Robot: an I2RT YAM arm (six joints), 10 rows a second.
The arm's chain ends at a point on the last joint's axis. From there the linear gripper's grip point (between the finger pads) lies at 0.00 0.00 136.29 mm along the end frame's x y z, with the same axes.
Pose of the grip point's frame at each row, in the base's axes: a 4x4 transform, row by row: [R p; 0 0 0 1], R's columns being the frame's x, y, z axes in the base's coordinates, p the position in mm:
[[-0.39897 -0.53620 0.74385 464.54], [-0.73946 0.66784 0.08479 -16.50], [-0.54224 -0.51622 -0.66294 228.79], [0 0 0 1]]
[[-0.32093 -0.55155 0.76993 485.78], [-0.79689 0.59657 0.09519 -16.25], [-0.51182 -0.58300 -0.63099 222.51], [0 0 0 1]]
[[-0.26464 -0.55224 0.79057 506.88], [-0.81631 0.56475 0.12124 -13.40], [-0.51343 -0.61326 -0.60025 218.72], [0 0 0 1]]
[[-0.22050 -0.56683 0.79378 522.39], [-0.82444 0.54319 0.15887 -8.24], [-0.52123 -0.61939 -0.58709 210.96], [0 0 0 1]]
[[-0.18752 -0.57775 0.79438 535.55], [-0.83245 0.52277 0.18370 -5.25], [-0.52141 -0.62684 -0.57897 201.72], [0 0 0 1]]
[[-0.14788 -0.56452 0.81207 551.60], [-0.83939 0.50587 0.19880 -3.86], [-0.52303 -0.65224 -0.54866 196.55], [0 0 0 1]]
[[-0.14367 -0.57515 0.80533 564.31], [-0.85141 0.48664 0.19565 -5.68], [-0.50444 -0.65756 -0.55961 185.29], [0 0 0 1]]
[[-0.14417 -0.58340 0.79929 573.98], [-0.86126 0.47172 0.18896 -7.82], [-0.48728 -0.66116 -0.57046 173.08], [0 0 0 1]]
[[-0.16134 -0.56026 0.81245 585.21], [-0.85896 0.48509 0.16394 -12.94], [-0.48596 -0.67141 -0.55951 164.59], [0 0 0 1]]
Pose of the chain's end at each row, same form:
[[-0.39897 -0.53620 0.74385 363.16], [-0.73946 0.66784 0.08479 -28.06], [-0.54224 -0.51622 -0.66294 319.14], [0 0 0 1]]
[[-0.32093 -0.55155 0.76993 380.85], [-0.79689 0.59657 0.09519 -29.22], [-0.51182 -0.58300 -0.63099 308.51], [0 0 0 1]]
[[-0.26464 -0.55224 0.79057 399.13], [-0.81631 0.56475 0.12124 -29.92], [-0.51343 -0.61326 -0.60025 300.53], [0 0 0 1]]
[[-0.22050 -0.56683 0.79378 414.21], [-0.82444 0.54319 0.15887 -29.89], [-0.52123 -0.61939 -0.58709 290.97], [0 0 0 1]]
[[-0.18752 -0.57775 0.79438 427.28], [-0.83245 0.52277 0.18370 -30.29], [-0.52141 -0.62684 -0.57897 280.63], [0 0 0 1]]
[[-0.14788 -0.56452 0.81207 440.92], [-0.83939 0.50587 0.19880 -30.95], [-0.52303 -0.65224 -0.54866 271.33], [0 0 0 1]]
[[-0.14367 -0.57515 0.80533 454.55], [-0.85141 0.48664 0.19565 -32.35], [-0.50444 -0.65756 -0.55961 261.56], [0 0 0 1]]
[[-0.14417 -0.58340 0.79929 465.04], [-0.86126 0.47172 0.18896 -33.57], [-0.48728 -0.66116 -0.57046 250.83], [0 0 0 1]]
[[-0.16134 -0.56026 0.81245 474.48], [-0.85896 0.48509 0.16394 -35.28], [-0.48596 -0.67141 -0.55951 240.85], [0 0 0 1]]

